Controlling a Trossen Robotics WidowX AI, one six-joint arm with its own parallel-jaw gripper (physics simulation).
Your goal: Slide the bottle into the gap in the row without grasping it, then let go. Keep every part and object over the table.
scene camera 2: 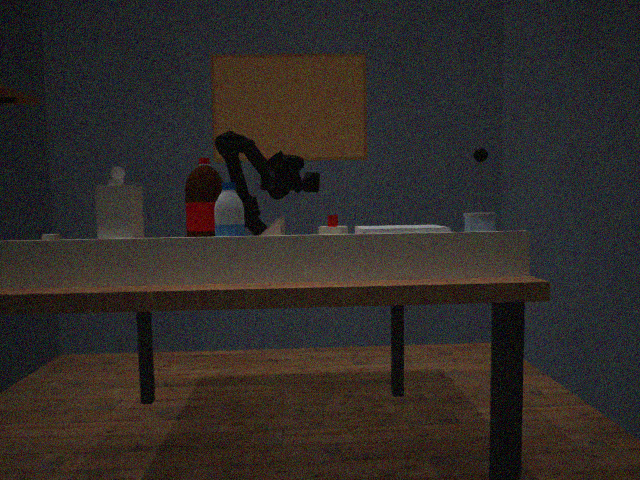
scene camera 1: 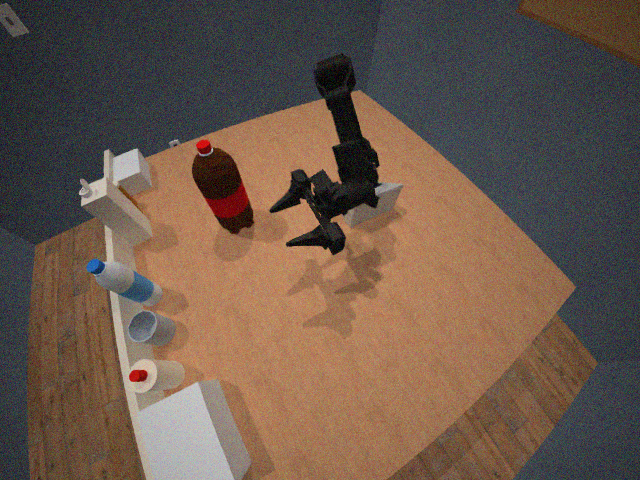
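Where they show: gripper, fingertip midpoint: (scene camera 2: 288, 182) (scene camera 1: 277, 227); arm's base, link origin: (scene camera 2: 262, 233).
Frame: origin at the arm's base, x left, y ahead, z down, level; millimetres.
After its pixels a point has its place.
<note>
The large dark brown bottle (scene camera 1: 221, 180) {x -127, y 396, z -172 mm} (scene camera 2: 203, 180) {x -179, y 445, z -178 mm} with a red cap and red label stands upright on the table, apart from the row. The row runs along a low pale board: a tissue box (scene camera 1: 121, 211) {x -302, y 665, z -89 mm} (scene camera 2: 119, 211) {x -336, y 724, z -100 mm}, a blue-capped bottle (scene camera 1: 124, 281) {x -80, y 703, z -93 mm} (scene camera 2: 229, 206) {x -106, y 753, z -107 mm}, a grey cup (scene camera 1: 162, 330) {x 31, y 705, z 0 mm}, a cream red-capped bottle (scene camera 1: 170, 374) {x 136, y 723, z -8 mm} (scene camera 2: 332, 229) {x 112, y 783, z -53 mm} and a white box (scene camera 1: 180, 439) {x 265, y 734, z -53 mm}. A gap shows between the tissue box and the blue-capped bottle. My gripper (scene camera 1: 279, 227) {x 63, y 360, z -174 mm} (scene camera 2: 295, 180) {x 63, y 360, z -174 mm} is open and empty, raised above the table, right of the brown bottle in scene camera 1, not touching it.
The pale board (scene camera 1: 119, 320) {x -31, y 770, z -43 mm} (scene camera 2: 268, 260) {x -27, y 786, z 9 mm} stands along the table edge behind the row. A small white box (scene camera 1: 135, 170) {x -552, y 611, z -23 mm} is near the tissue box. A pale wedge-like block (scene camera 1: 374, 204) stands by the arm's base. The wooden table (scene camera 1: 413, 335) {x 409, y 205, z 57 mm} ends beyond them.
</note>
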